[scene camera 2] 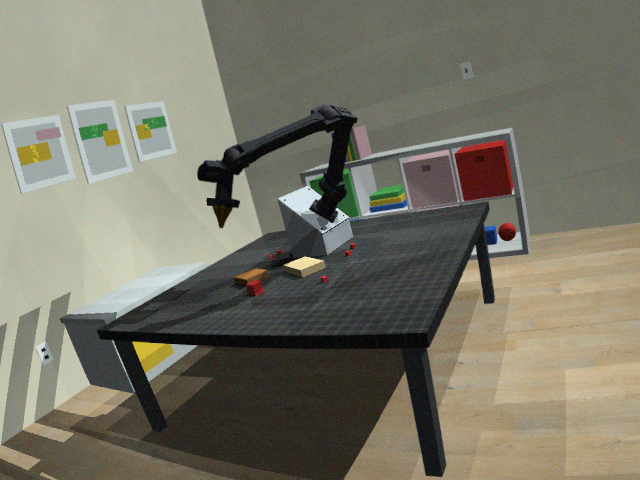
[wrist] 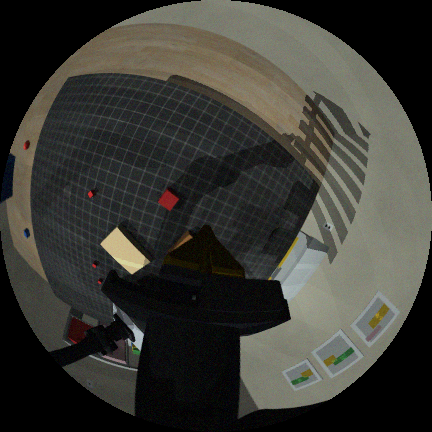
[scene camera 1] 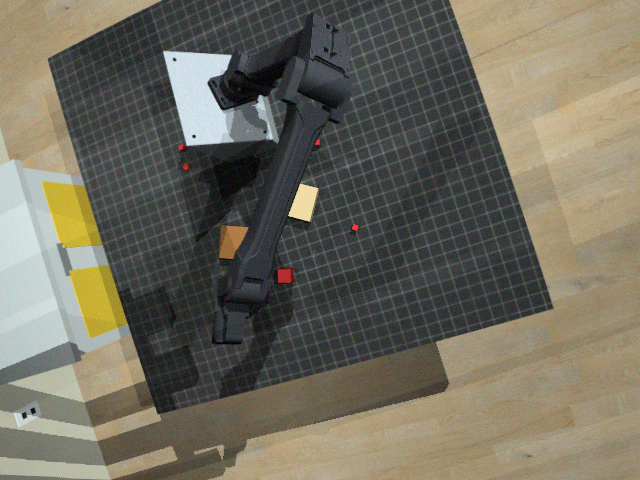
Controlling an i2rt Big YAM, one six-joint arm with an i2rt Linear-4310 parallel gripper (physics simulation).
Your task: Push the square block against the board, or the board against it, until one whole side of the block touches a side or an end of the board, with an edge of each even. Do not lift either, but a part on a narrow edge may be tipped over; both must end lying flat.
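Places are measured from the arm's base along level axes (x back, y right, z up), in millimetres.
Pixels of known places: gripper, fingertip midpoint: (scene camera 2: 221, 228) (wrist: 205, 229) (scene camera 1: 253, 308); arm's base, link origin: (scene camera 2: 323, 211) (wrist: 124, 327) (scene camera 1: 232, 90).
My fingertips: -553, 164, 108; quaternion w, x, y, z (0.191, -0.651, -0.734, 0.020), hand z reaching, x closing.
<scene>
For each thing: its top centre in the pictures, then the offset to it from my fingertips, as dx, dy, dz. Level surfaces: height alone.
- orange-brown square block, top centre: (scene camera 1: 235, 242) (wrist: 189, 253) (scene camera 2: 250, 273) +194, +60, -234
- pale tan board, top centre: (scene camera 1: 289, 198) (wrist: 123, 252) (scene camera 2: 302, 262) +239, -154, -234
- red cube, top centre: (wrist: 167, 200) (scene camera 1: 284, 276) (scene camera 2: 253, 283) +37, -40, -223
- dark gridded table, surface height: dz -263
The orange-brown square block (scene camera 1: 231, 241) (scene camera 2: 251, 276) (wrist: 181, 241) lies flat on the table, partly hidden by the arm in scene camera 1 and by the fingers in the wrist view. The pale tan board (scene camera 1: 305, 202) (scene camera 2: 305, 266) (wrist: 124, 250) lies flat, apart from the block with a gap between them; the arm covers part of it in scene camera 1. My gripper (scene camera 2: 221, 226) (wrist: 205, 229) is shut and empty, pointing down high above the table. Its fingertips are hidden beneath the arm in scene camera 1.
A red cube (scene camera 1: 284, 275) (scene camera 2: 254, 288) (wrist: 168, 200) stands near the block. Several tiny red cubes are scattered about, one (scene camera 1: 355, 227) (scene camera 2: 324, 279) (wrist: 91, 194) beyond the board. The arm's white base box (scene camera 1: 199, 103) (scene camera 2: 338, 236) stands on the dark gridded table (scene camera 1: 439, 232) (scene camera 2: 382, 310).
</scene>
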